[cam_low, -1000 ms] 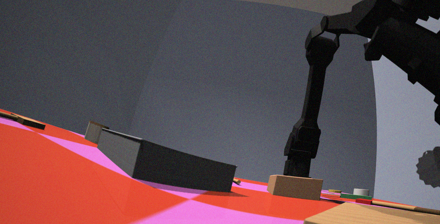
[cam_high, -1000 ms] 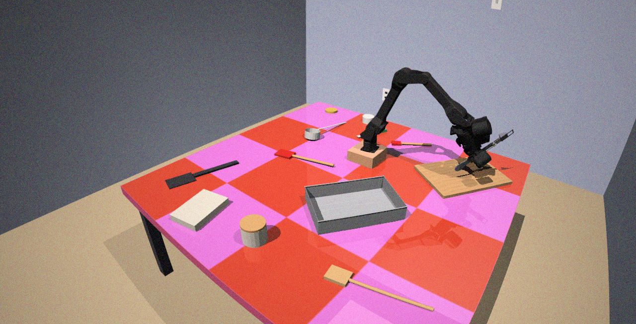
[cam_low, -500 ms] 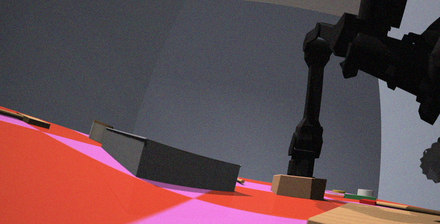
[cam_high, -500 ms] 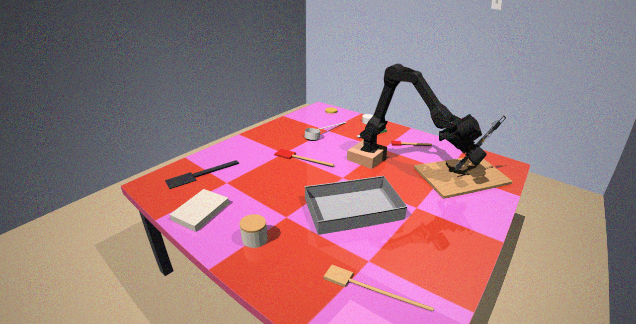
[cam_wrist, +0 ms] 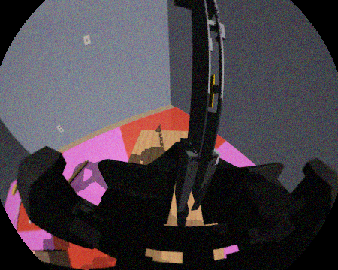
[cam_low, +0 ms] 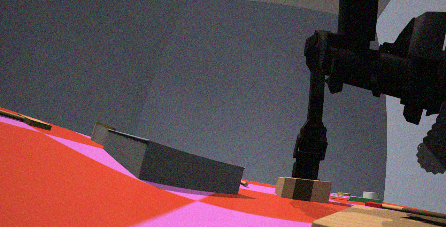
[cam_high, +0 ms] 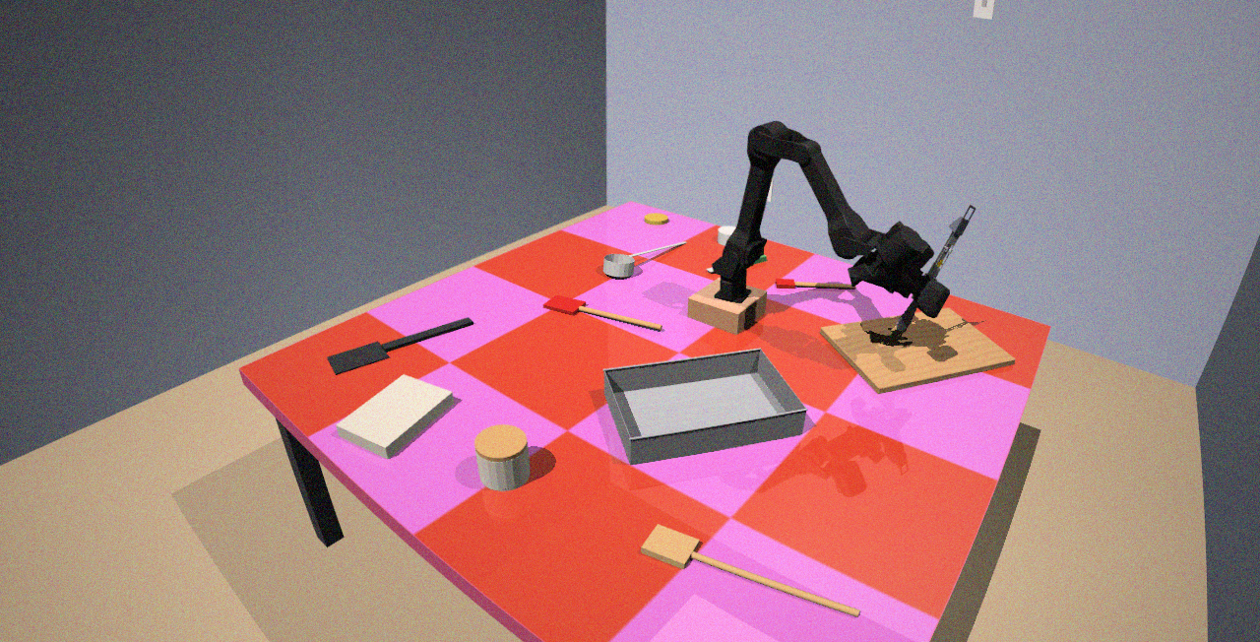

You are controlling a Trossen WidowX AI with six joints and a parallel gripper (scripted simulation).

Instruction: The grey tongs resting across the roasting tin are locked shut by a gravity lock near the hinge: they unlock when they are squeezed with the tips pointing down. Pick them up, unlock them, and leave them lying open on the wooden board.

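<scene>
The wooden board is 2 cm behind my gripper tip, 2 cm to the right of it and 14 cm below it. From my gripper tip the other things lie so: red spatula: 21 cm ahead, 70 cm to the right, 14 cm below; then black spatula: 55 cm ahead, 97 cm to the right, 15 cm below; then roasting tin: 42 cm ahead, 33 cm to the right, 12 cm below.
</scene>
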